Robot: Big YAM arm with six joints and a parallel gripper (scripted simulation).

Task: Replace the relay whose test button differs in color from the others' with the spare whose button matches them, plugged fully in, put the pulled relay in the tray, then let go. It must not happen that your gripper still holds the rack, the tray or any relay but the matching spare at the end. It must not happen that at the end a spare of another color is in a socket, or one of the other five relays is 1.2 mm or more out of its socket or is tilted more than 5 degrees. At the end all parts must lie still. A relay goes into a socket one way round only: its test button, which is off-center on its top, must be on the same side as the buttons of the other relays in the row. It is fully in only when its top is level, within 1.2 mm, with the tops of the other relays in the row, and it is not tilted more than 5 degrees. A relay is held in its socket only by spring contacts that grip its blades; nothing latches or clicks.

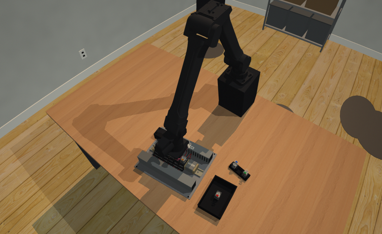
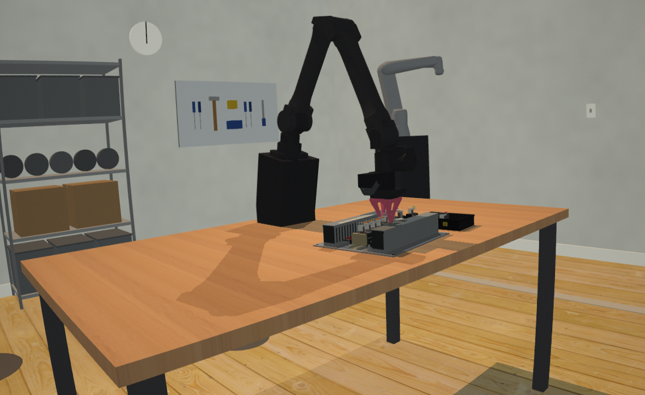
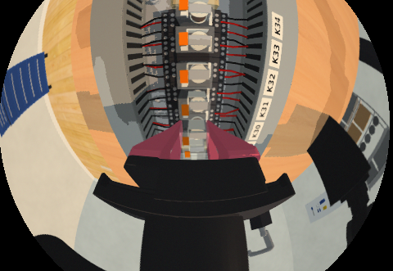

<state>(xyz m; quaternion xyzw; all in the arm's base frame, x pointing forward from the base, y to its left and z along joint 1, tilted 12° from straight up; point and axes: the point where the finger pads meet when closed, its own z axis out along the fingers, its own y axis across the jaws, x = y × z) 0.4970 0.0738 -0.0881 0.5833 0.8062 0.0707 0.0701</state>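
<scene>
Right now the grey relay panel is 6 cm below my hand, 2 cm to the right of it and 1 cm ahead of it. From my hand the other things lie so: blue-button relay (20 cm to the left, 18 cm behind, 3 cm below); then black tray (25 cm to the left, 4 cm below, 1 cm behind); then black spare holder (23 cm to the left, 18 cm behind, 5 cm below).
</scene>
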